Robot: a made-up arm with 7 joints.
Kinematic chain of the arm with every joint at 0, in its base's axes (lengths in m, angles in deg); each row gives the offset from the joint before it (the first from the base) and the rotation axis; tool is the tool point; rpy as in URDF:
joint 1: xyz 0 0 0.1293 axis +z
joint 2: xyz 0 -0.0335 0.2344 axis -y
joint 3: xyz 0 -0.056 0.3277 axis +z
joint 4: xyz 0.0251 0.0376 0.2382 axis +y
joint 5: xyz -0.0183 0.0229 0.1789 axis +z
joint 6: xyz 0 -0.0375 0.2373 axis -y
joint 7: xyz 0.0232 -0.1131 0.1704 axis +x
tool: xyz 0 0 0 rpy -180 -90 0
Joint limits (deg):
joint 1: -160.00..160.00
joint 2: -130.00..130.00
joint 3: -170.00..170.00
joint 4: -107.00..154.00
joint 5: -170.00..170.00
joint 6: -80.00..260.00
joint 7: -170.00..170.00
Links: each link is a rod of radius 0.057 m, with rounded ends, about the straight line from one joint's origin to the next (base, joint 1, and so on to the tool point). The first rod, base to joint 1, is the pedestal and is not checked.
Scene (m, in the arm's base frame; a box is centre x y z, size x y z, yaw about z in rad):
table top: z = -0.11
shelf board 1: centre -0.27 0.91 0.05 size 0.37 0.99 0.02 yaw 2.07
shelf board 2: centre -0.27 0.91 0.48 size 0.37 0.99 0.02 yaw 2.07
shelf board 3: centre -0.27 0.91 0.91 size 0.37 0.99 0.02 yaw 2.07
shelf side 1: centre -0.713 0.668 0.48 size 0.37 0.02 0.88 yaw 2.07
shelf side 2: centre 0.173 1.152 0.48 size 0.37 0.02 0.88 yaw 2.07
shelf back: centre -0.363 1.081 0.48 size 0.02 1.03 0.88 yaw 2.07
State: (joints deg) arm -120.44 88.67 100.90 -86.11 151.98 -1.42 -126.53
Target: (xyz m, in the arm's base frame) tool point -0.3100 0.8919 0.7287
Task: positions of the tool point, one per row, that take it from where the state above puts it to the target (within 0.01 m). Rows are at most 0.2 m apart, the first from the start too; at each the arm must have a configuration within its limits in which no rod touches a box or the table.
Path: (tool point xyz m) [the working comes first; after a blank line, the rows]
Joints at the target: -114.08 66.62 116.56 -74.27 147.65 4.05 -126.53
Straight joint move there: touches shelf board 2.

1: -0.2360 0.8295 0.2880
2: -0.2023 0.7602 0.2886
3: -0.1592 0.6858 0.2854
4: -0.1070 0.6090 0.2812
5: -0.1456 0.6418 0.4191
6: -0.1611 0.6401 0.5733
7: -0.1510 0.6003 0.7287
8: -0.2028 0.7117 0.7423
9: -0.2575 0.8115 0.7383
10: -0.3100 0.8919 0.7287

